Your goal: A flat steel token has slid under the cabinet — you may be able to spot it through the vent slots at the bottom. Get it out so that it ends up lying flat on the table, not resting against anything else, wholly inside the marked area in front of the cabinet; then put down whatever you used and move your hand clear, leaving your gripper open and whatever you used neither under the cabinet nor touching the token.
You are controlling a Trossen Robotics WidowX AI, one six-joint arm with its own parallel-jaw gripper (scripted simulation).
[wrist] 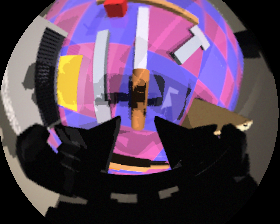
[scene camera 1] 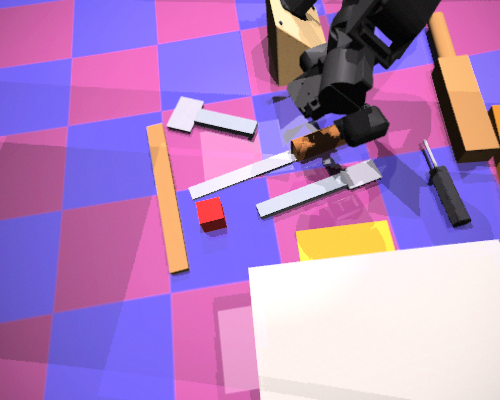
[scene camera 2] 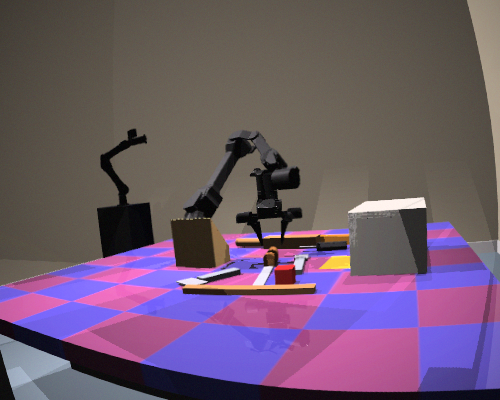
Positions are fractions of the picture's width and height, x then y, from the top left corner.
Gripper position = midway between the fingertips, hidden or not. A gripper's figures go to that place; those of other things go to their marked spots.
The gripper (scene camera 1: 0.67,0.31) is 0.74 m from the lens. A red cube (scene camera 1: 0.42,0.54): 0.68 m from the lens. A wooden slat (scene camera 1: 0.35,0.59) is 0.71 m from the lens. A black screwdriver (scene camera 1: 0.92,0.54): 0.73 m from the lens.
